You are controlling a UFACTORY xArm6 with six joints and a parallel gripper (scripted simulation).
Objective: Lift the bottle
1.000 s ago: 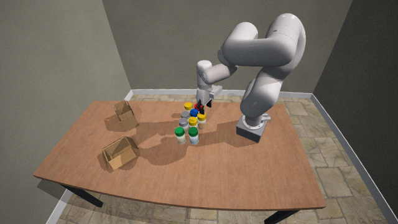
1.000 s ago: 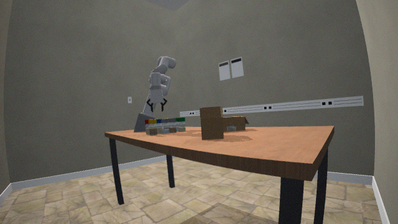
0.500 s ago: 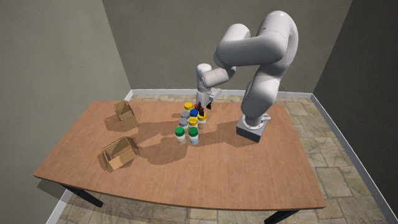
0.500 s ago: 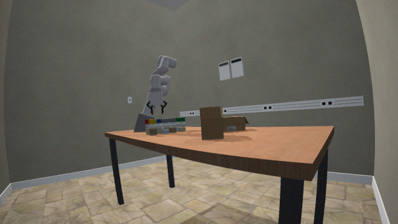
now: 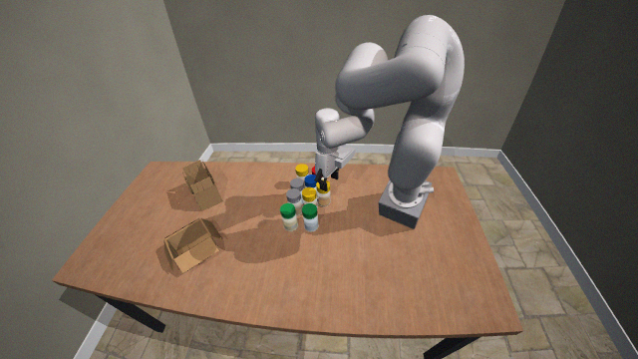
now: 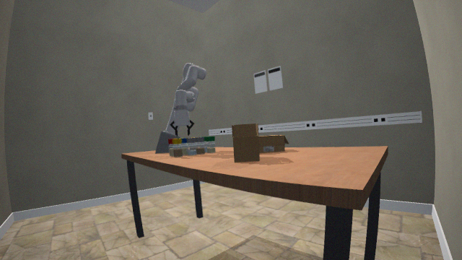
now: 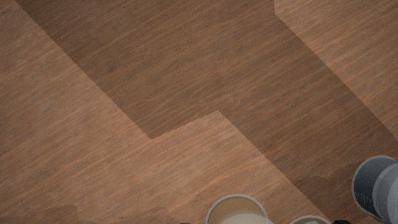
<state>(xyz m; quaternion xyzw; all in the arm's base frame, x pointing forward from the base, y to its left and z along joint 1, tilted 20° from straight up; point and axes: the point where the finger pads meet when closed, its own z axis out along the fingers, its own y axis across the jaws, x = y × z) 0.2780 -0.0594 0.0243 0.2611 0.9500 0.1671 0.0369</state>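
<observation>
Right now the yellow-capped bottle is 90 mm below my hand, 30 mm ahead of it and 10 mm to the right of it. The rest, counted from my hand: grey-capped bottle (130 mm ahead, 90 mm below, 20 mm to the right); green-capped bottle (140 mm ahead, 120 mm to the left, 90 mm below); cardboard box (570 mm ahead, 70 mm below, 10 mm to the right).
</observation>
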